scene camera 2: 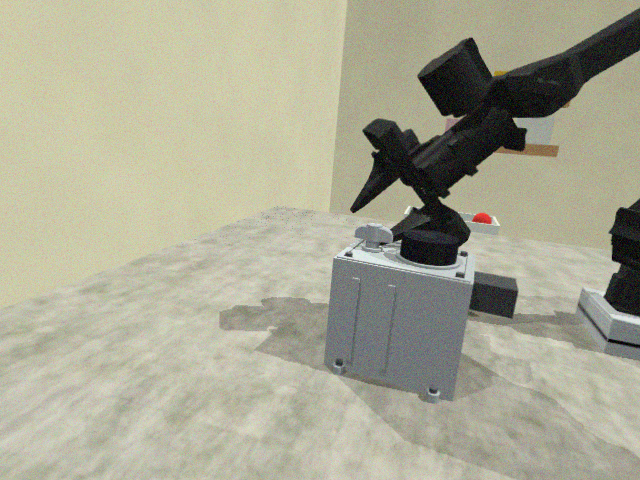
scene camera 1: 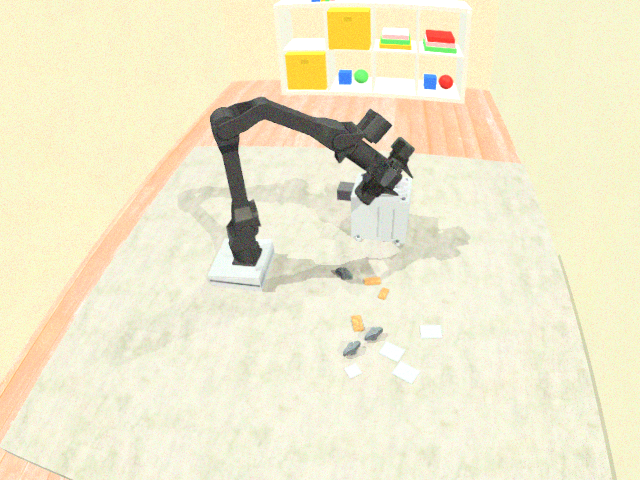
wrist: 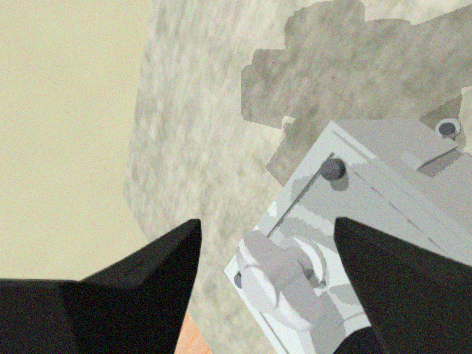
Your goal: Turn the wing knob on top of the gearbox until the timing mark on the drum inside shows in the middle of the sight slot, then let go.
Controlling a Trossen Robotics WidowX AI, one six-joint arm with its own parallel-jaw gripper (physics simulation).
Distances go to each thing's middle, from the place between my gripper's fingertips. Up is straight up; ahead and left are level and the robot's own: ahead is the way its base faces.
Now: hand 2 cm past the grey wing knob [scene camera 2: 374, 233], 2 cm to the right of it and 2 cm above it. The rest, counted from my hand: gearbox [scene camera 2: 399, 316] 8 cm behind, 2 cm to the left, 7 cm below.
